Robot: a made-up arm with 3 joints. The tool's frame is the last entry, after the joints. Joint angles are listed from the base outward. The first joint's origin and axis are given. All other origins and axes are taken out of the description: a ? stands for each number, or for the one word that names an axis. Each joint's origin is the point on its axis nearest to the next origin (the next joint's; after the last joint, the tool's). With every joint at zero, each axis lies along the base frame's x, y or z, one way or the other. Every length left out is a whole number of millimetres.
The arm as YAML. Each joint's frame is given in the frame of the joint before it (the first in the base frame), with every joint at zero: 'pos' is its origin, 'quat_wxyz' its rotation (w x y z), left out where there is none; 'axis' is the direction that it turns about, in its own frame. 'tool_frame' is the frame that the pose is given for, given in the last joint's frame.
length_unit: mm
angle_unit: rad
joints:
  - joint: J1
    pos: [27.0, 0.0, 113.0]
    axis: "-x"
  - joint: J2
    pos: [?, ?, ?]
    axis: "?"
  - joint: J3
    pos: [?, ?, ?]
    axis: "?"
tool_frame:
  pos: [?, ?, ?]
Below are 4 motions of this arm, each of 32 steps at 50 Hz.
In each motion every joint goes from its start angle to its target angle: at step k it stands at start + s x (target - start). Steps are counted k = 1, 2, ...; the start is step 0. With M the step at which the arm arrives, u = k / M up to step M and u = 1 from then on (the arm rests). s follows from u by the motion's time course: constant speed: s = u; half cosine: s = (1 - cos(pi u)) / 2; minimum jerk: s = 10 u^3 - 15 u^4 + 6 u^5.
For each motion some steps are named. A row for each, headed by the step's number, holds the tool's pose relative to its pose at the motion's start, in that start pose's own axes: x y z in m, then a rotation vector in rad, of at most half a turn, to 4 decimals.
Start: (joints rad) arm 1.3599 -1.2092 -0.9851
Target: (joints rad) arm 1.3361 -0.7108 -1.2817
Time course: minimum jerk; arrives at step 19
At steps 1, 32:
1: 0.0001 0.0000 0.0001 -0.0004 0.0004 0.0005
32: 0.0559 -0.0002 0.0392 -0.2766 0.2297 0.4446

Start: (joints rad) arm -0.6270 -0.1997 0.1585
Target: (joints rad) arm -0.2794 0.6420 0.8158
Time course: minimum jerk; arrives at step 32
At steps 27, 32:
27: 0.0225 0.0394 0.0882 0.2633 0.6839 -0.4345
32: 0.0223 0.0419 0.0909 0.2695 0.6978 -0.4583

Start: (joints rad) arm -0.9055 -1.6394 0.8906
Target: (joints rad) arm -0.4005 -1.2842 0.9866
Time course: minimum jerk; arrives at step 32
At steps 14, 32:
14: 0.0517 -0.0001 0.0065 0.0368 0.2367 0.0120
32: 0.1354 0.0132 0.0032 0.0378 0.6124 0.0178

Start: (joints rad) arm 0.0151 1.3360 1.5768
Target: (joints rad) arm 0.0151 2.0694 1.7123
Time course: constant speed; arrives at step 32
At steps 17, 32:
17: -0.0349 0.0361 -0.0073 0.0711 -0.0164 -0.3894
32: -0.0532 0.0779 -0.0141 0.1294 -0.0541 -0.7319

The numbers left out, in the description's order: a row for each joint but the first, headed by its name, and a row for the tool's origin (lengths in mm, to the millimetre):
J2: xyz 0.0 -183.0 26.0, axis +y
J3: xyz -85.0 0.0 -8.0, axis +x
tool: xyz 0.0 -96.0 64.0

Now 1 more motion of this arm.
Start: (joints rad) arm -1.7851 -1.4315 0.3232
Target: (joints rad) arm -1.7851 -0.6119 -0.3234
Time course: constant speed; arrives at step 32
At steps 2, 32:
2: 0.0015 0.0040 0.0079 -0.0404 0.0489 -0.0153
32: 0.0878 0.0693 0.0788 -0.6095 0.8334 0.0001

